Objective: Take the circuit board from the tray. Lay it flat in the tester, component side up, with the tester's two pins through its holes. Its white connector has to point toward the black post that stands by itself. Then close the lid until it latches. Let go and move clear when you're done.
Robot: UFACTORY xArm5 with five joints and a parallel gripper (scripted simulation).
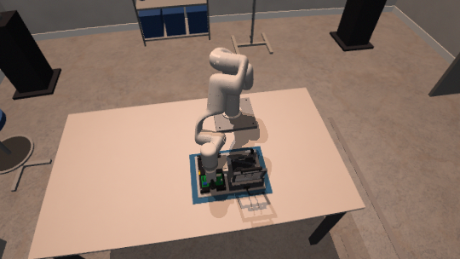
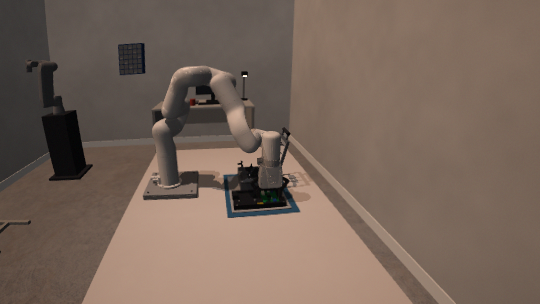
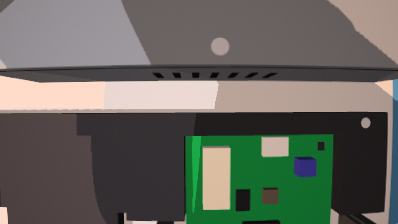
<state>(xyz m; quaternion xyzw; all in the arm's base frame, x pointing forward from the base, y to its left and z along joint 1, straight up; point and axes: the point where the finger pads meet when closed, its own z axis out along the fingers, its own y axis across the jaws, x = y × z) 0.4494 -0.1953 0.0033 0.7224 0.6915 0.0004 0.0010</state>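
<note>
The green circuit board is right at my hand. Round my hand: lid 9 cm ahead, 17 cm to the left, 16 cm above; black post 9 cm behind, 23 cm to the left, 6 cm above.
</note>
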